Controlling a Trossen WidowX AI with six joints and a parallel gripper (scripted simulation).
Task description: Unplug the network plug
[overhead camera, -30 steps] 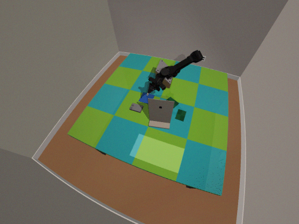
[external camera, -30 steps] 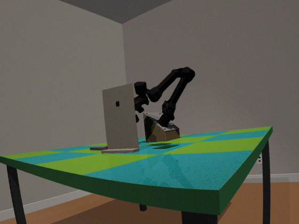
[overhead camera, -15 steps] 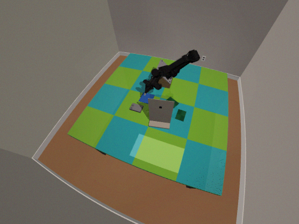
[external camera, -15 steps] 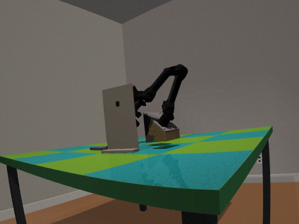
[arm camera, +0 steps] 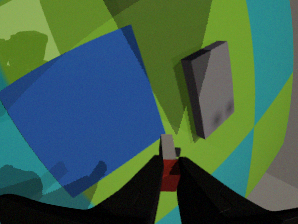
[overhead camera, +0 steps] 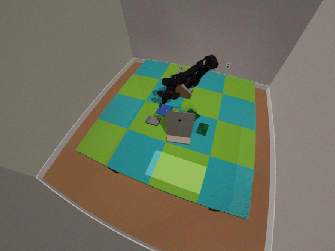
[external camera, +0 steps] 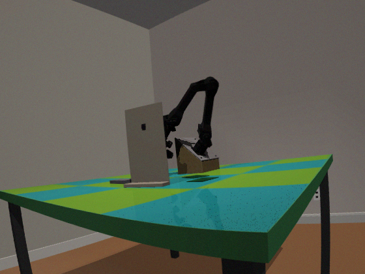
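Now: the blue marked square 10 mm behind my gripper tip and 80 mm below it. Also, from my gripper tip: flat grey block (130 mm ahead, 30 mm to the right, 80 mm below); grey panel (180 mm ahead, 220 mm to the left, 50 mm above); network plug (right at my gripper tip).
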